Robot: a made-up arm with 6 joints. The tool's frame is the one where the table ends. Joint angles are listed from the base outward.
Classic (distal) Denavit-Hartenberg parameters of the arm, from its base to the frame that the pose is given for. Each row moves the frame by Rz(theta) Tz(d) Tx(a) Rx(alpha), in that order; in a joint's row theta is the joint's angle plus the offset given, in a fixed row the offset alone. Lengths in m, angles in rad.
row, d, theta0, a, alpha
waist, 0.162, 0, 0, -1.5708
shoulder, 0, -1.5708, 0.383, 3.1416
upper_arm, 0, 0, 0, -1.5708
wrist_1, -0.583, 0, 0, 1.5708
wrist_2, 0.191, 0, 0, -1.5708
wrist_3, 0, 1.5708, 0, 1.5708
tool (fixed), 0, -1.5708, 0, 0
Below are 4 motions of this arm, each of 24 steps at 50 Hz.
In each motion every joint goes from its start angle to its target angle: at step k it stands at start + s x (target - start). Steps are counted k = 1, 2, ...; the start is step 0. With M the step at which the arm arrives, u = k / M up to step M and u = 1 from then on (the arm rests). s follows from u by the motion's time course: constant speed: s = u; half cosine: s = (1 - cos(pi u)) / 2; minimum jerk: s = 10 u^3 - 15 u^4 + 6 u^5.
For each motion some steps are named. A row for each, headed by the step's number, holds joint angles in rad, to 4 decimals.
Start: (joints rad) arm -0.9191 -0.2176 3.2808 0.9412 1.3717 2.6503
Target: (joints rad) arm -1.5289 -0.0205 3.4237 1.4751 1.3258 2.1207
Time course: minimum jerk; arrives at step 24
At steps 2, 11, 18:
2: -0.9222 -0.2166 3.2815 0.9439 1.3715 2.6476
11: -1.1766 -0.1344 3.3411 1.1666 1.3523 2.4267
18: -1.4658 -0.0409 3.4089 1.4198 1.3306 2.1755

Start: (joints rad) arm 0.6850 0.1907 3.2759 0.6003 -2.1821 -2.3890
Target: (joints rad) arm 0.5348 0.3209 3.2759 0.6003 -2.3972 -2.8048
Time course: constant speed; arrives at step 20
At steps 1, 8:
1: 0.6775 0.1972 3.2759 0.6003 -2.1929 -2.4098
8: 0.6249 0.2428 3.2759 0.6003 -2.2681 -2.5553

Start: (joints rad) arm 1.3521 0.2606 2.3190 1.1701 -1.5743 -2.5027
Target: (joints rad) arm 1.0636 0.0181 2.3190 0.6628 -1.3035 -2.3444
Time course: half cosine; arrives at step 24
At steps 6, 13, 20, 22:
6: 1.3099 0.2251 2.3190 1.0958 -1.5346 -2.4795
13: 1.1890 0.1235 2.3190 0.8833 -1.4212 -2.4132
20: 1.0829 0.0343 2.3190 0.6968 -1.3216 -2.3550
22: 1.0685 0.0222 2.3190 0.6714 -1.3081 -2.3471

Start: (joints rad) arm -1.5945 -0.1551 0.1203 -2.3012 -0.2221 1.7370
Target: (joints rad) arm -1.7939 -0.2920 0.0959 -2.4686 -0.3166 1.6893
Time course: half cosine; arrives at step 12
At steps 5, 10, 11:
5: -1.6684 -0.2058 0.1113 -2.3632 -0.2571 1.7193
10: -1.7805 -0.2828 0.0975 -2.4574 -0.3103 1.6925
11: -1.7905 -0.2897 0.0963 -2.4657 -0.3150 1.6901

